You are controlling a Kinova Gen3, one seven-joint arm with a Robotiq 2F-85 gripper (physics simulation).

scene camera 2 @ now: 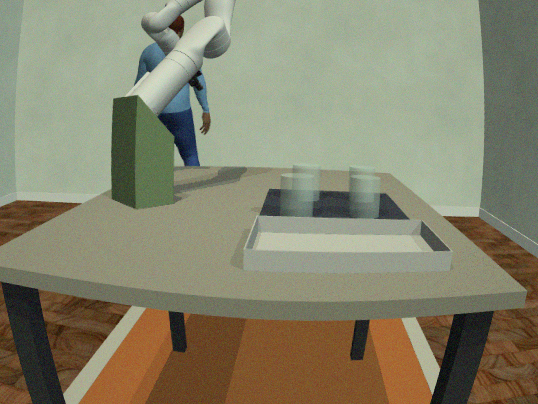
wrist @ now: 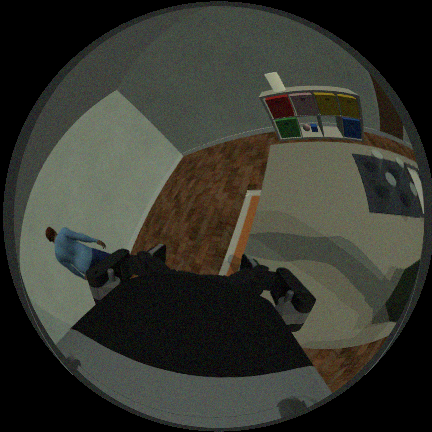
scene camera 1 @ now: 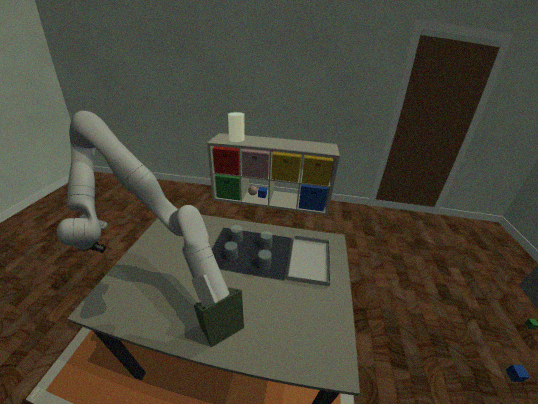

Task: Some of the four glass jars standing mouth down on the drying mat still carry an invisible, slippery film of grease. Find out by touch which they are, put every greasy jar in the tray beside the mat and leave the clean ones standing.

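Places are measured from the arm's base along level axes (x left, y ahead, z down), in metres.
Where they show: gripper, between the fingertips: (scene camera 2: 200,82) (wrist: 202,258); arm's base, origin of its link: (scene camera 2: 138,112) (scene camera 1: 217,298).
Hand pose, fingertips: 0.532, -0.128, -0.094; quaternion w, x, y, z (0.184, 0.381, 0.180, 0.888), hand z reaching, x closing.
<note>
Each offset is from my fingertips to the top centre of the thing, as dx, dy, dz. Level surfaces: height alone.
Four pale, see-through glass jars stand upright on the dark drying mat @(dz +0.302) (scene camera 1: 248,267) (scene camera 2: 332,206) (wrist: 382,208): the back left jar @(-0.290, +0.598, +0.222) (scene camera 1: 236,233) (scene camera 2: 306,172) (wrist: 377,154), back right jar @(-0.456, +0.634, +0.222) (scene camera 1: 266,240) (scene camera 2: 364,197) (wrist: 400,162), front left jar @(-0.340, +0.474, +0.222) (scene camera 1: 231,250) (wrist: 390,179) and front right jar @(-0.515, +0.507, +0.222) (scene camera 1: 264,259) (scene camera 2: 297,196) (wrist: 413,188), as seen from scene camera 1. Grease cannot be seen. The white tray @(-0.705, +0.653, +0.275) (scene camera 1: 309,283) (scene camera 2: 345,261) beside the mat is empty. My gripper (wrist: 202,258) is open and empty, raised far to the left of the jars in the scene camera 1 view.
A green block (scene camera 1: 222,320) (scene camera 2: 155,160) carries the arm's base on the table @(dz +0.305) (scene camera 1: 295,330) (scene camera 2: 200,255). A person (scene camera 2: 177,100) (wrist: 75,250) stands beyond the table near the wall. A shelf unit (scene camera 1: 280,142) with coloured bins stands behind the table.
</note>
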